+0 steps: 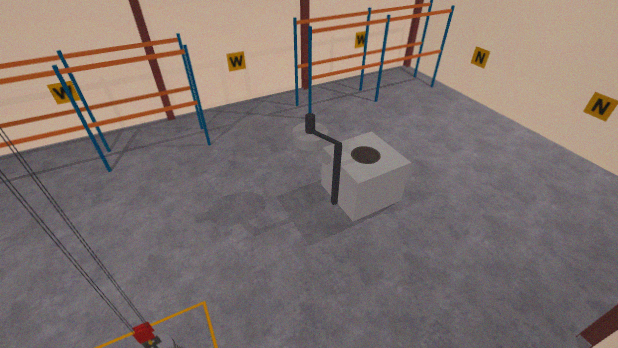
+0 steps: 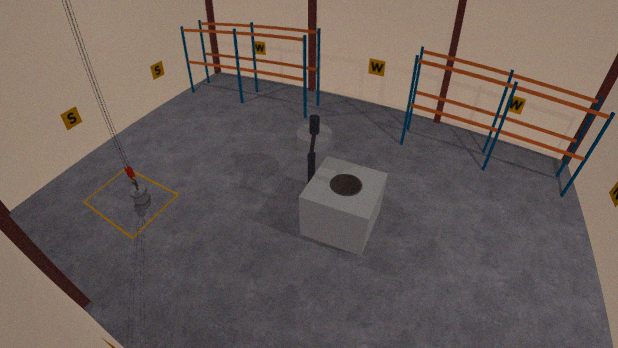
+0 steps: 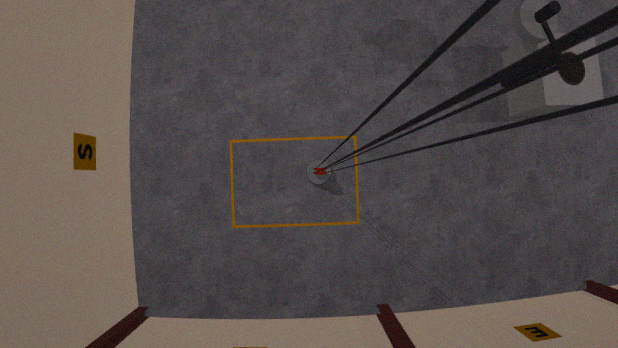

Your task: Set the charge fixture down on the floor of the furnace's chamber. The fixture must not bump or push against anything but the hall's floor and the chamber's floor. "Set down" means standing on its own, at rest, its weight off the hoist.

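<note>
The charge fixture (image 2: pixel 141 199) (image 3: pixel 312 176) is a small round grey body inside the yellow floor rectangle (image 2: pixel 155 216) (image 3: pixel 295 225). My hook (image 2: pixel 134 183) (image 1: pixel 151 342) hangs under the red block (image 2: pixel 130 172) (image 1: pixel 143 332) (image 3: pixel 320 171), directly above the fixture, and appears hitched to its top. The fixture looks upright, at or close above the floor; a small gap cannot be told. The furnace (image 1: pixel 380 192) (image 2: pixel 332 218) (image 3: pixel 570 95) is a pale box with a round dark opening (image 1: pixel 365 155) (image 2: pixel 346 184) (image 3: pixel 571 68) in its top. The chamber's floor is hidden.
A black post (image 1: pixel 336 175) (image 2: pixel 311 167) with an arm stands beside the furnace; a pale disc (image 1: pixel 300 136) (image 2: pixel 303 134) (image 3: pixel 530 20) hangs at its end, off the opening. Blue and orange racks (image 1: pixel 310 70) (image 2: pixel 305 75) stand along the W wall.
</note>
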